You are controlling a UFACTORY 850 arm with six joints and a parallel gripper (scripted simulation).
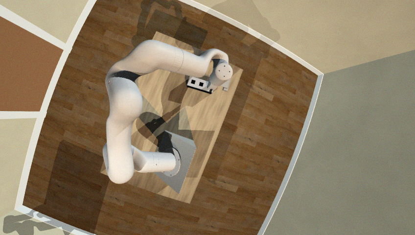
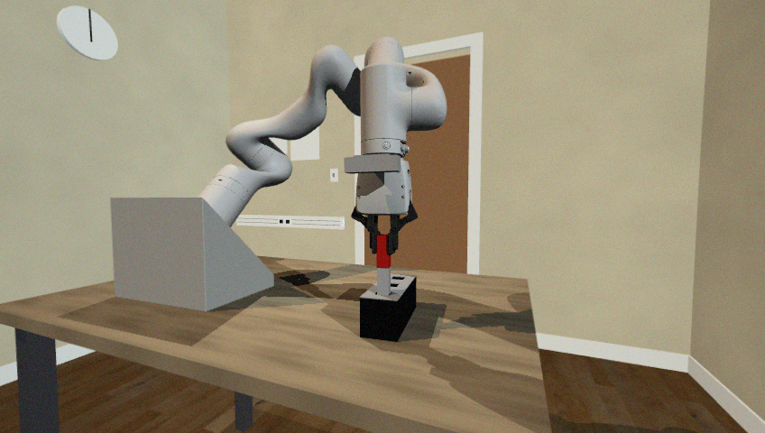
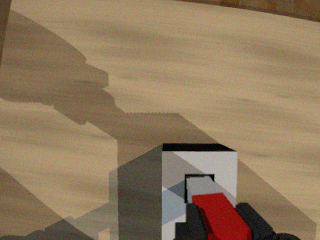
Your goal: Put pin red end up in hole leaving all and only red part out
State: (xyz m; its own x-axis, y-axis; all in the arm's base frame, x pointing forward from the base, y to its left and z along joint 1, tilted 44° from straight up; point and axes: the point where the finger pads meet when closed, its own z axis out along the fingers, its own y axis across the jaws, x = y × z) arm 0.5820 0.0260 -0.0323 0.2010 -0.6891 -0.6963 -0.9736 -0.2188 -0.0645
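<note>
Now: the black block 10 mm behind my hand, 60 mm to the left of it and 130 mm below it. The rest, counted from my hand: pin: 20 mm below.
</note>
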